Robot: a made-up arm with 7 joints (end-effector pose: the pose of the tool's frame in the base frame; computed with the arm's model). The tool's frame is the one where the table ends.
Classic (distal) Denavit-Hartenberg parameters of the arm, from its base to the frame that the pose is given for. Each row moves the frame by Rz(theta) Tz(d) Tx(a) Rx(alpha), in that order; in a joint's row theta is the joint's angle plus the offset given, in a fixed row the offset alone. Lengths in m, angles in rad.
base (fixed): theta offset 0, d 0, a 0, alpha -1.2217
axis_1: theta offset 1.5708, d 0, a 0, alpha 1.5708
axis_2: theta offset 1.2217, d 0, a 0, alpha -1.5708
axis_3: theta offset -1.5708, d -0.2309, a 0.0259, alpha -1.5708
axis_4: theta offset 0, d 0, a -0.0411, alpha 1.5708
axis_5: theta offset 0, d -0.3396, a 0, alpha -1.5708
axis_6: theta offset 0, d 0, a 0, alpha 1.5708
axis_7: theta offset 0, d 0, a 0, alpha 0
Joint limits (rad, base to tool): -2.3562..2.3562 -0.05..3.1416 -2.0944..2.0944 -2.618..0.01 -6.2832..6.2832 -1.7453..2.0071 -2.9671..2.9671
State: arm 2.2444 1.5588 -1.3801 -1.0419 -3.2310 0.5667 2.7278
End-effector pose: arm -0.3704 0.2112 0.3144 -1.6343 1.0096 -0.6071
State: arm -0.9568 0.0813 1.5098 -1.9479 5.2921 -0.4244 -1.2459
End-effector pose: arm 0.2031 0.3267 -0.0051 2.4395 -0.3302 0.1792
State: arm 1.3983 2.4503 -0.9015 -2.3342 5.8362 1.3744 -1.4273
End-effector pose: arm -0.1549 0.2064 -0.1544 0.3465 -1.1924 2.0768
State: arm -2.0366 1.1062 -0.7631 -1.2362 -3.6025 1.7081 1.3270
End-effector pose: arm 0.2807 -0.0517 0.4182 -0.8746 0.2325 -0.0569
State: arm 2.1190 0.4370 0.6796 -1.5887 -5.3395 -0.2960 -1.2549
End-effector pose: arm -0.3573 0.2769 -0.0222 1.1237 0.5399 -0.6119
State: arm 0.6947 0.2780 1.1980 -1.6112 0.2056 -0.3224 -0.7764
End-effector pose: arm -0.0778 0.4064 -0.1736 1.8238 -0.6335 -0.1383
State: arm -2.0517 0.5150 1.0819 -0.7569 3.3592 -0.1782 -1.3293
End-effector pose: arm 0.3630 0.1597 0.3889 2.6680 0.7576 -0.9440
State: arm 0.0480 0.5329 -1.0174 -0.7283 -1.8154 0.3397 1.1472
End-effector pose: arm 0.0904 0.0995 -0.5410 0.5445 -0.4886 -1.6690
